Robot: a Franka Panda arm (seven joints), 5 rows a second.
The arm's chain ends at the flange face. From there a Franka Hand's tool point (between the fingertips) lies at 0.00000 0.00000 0.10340 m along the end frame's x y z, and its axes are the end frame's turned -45 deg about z.
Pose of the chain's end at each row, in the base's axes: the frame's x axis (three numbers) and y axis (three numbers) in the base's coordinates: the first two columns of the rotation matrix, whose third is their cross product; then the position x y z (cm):
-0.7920, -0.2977, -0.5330, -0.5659, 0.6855, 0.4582, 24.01, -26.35, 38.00
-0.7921, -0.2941, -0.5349, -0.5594, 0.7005, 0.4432, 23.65, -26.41, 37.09
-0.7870, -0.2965, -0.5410, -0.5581, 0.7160, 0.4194, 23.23, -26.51, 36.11
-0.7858, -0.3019, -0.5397, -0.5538, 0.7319, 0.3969, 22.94, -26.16, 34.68
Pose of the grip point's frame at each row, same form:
-0.1599, -0.6952, -0.7009, -0.9602, 0.2742, -0.0529, 26.38, -19.48, 30.64
-0.1645, -0.7033, -0.6916, -0.9557, 0.2874, -0.0648, 26.18, -19.69, 29.65
-0.1619, -0.7159, -0.6791, -0.9511, 0.2966, -0.0860, 25.95, -19.98, 28.57
-0.1640, -0.7310, -0.6623, -0.9472, 0.3041, -0.1010, 25.79, -19.84, 27.00

